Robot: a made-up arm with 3 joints. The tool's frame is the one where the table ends.
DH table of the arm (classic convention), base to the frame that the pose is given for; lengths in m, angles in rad. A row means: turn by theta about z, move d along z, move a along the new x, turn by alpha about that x. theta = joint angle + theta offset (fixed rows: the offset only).
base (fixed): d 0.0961, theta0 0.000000, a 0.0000, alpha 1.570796
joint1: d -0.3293, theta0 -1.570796, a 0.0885, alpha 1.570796
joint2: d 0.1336, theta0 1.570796, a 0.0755, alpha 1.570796
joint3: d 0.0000, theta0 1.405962, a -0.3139, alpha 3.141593
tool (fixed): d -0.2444, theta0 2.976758, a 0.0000, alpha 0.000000
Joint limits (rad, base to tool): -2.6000..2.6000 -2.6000..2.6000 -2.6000..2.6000
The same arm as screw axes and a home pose.
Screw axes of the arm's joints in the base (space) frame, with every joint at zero. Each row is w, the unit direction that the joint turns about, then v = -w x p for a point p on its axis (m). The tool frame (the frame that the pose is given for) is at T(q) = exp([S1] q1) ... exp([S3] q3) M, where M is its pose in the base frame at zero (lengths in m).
S1: w 0 -1 0 v 0.0961 0 0
S2: w -1 0 0 v 0 -0.0076 0.3293
S3: w 0 0 -1 v -0.2538 -0.1336 0
M: xyz 0.176 0.3053 -0.2368 (m) rpy 0 0 0 (rad, as in URDF)
Joint limits (rad, base to tool): -2.6..2.6 -2.6..2.6 -2.6..2.6

